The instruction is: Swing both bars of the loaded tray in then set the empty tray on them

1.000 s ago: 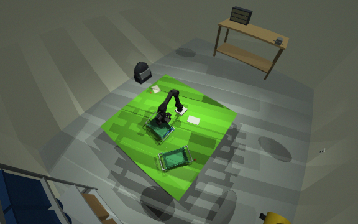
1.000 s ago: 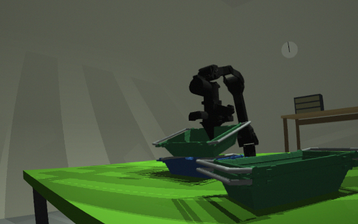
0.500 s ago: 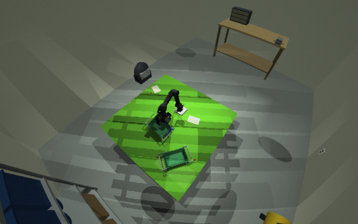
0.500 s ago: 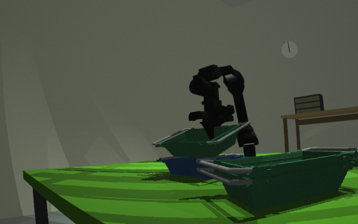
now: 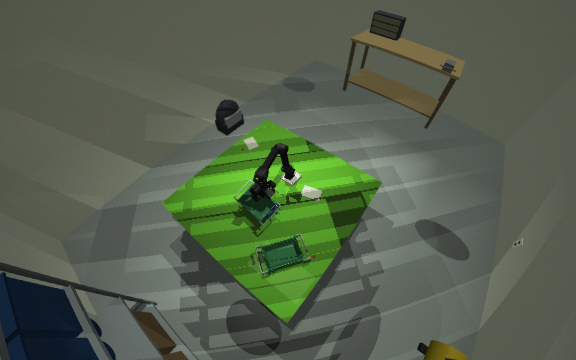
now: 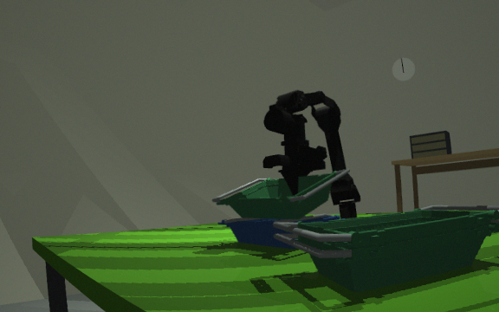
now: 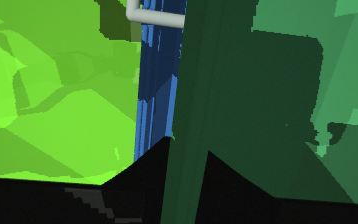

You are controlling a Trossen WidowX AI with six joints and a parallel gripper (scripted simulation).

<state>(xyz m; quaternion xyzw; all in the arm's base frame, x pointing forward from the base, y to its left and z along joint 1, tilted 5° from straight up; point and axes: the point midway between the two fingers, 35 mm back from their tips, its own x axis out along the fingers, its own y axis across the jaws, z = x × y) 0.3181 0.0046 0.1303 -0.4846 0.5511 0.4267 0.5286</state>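
My gripper tip is now 70 mm short of the green plastic tray, 10 mm to the left of it and 10 mm below it. Round my gripper tip: small red block (500 mm to the left, 140 mm ahead, 110 mm below).
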